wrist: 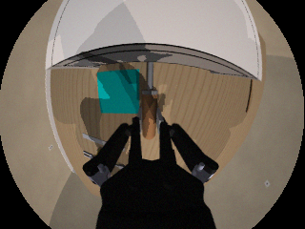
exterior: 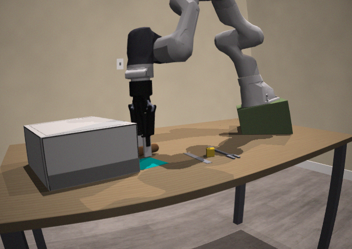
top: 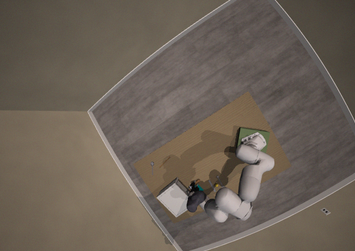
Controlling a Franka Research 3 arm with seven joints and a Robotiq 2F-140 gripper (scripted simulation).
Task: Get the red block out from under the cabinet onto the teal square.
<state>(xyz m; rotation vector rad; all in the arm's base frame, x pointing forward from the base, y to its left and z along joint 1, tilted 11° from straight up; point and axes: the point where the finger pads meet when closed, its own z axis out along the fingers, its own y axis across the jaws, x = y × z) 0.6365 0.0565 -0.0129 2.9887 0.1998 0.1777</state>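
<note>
Right now the teal square is 8 cm to the left of my hand, 4 cm below it and 4 cm ahead of it. Round my hand: hooked tool 12 cm ahead, 5 cm to the left, 2 cm below; yellow cube 17 cm behind, 14 cm to the left, 2 cm below; flat metal strip 13 cm to the left, 12 cm behind, 3 cm below.
</note>
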